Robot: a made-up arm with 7 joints.
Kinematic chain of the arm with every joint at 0, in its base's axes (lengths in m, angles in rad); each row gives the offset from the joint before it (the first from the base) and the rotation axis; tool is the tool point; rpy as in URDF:
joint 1: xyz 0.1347 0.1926 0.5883 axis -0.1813 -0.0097 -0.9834
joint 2: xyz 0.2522 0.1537 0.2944 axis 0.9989 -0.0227 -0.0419
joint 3: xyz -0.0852 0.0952 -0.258 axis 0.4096 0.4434 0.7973
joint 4: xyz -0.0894 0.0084 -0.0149 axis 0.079 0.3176 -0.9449
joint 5: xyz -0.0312 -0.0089 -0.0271 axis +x
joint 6: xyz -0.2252 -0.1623 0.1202 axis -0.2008 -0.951 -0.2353
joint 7: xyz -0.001 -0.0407 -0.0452 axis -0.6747 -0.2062 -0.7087
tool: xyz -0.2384 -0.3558 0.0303 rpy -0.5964 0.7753 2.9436
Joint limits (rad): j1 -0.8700..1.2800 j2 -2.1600..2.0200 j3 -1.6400..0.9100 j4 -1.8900..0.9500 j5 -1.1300..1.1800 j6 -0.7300..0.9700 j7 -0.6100..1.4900
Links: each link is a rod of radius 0.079 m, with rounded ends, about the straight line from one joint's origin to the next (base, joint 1, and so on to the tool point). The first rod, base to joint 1, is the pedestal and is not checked.
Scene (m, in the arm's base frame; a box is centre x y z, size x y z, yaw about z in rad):
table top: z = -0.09
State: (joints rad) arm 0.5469 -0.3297 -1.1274 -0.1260 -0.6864 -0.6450 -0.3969
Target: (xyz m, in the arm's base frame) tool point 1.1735 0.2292 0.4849
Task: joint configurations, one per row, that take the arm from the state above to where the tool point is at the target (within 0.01 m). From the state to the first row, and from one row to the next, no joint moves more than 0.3 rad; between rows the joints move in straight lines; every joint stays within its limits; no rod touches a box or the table.
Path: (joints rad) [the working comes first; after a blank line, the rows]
Joints at the target: 1.2800 -0.0373 -1.6400 0.4872 -1.1300 -0.5597 0.4163
Straight joint move there: clear.

1: 0.7913 -0.2322 -1.2983 0.0784 -0.8343 -0.6166 -0.1258
2: 1.0356 -0.1348 -1.4691 0.2828 -0.9821 -0.5881 0.1452
3: 1.2800 -0.0373 -1.6400 0.4872 -1.1300 -0.5597 0.4163

